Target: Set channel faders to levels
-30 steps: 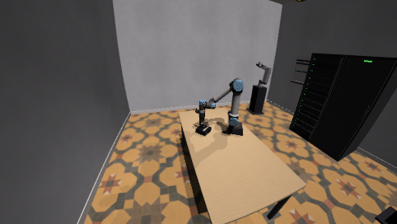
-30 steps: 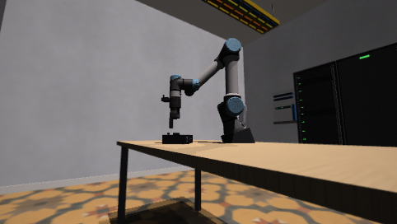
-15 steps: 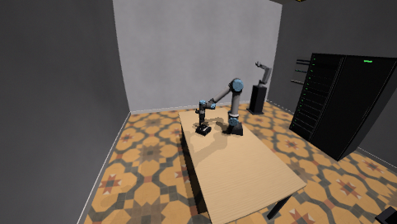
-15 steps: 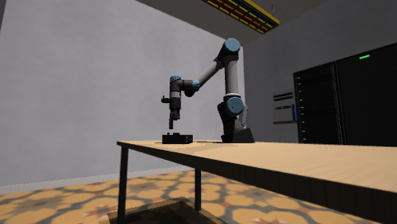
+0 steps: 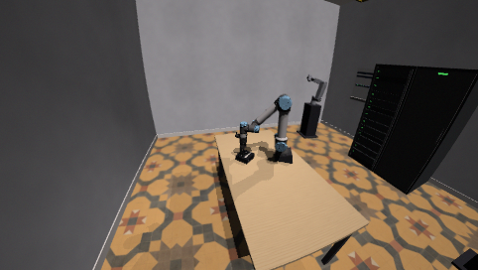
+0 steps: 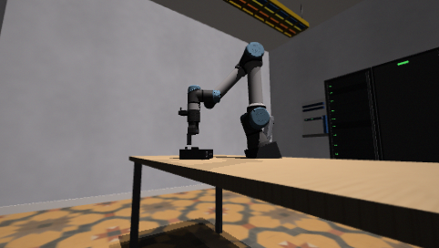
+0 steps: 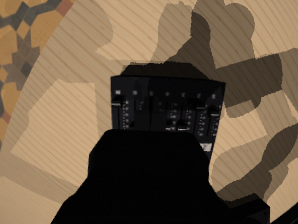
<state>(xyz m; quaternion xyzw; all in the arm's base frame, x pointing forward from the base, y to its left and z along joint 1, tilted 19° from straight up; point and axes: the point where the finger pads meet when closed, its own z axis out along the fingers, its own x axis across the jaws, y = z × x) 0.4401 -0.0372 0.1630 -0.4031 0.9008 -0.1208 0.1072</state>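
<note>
Right now my hand is 30 mm short of the master fader cap, 40 mm to the right of it and 30 mm above it.
</note>
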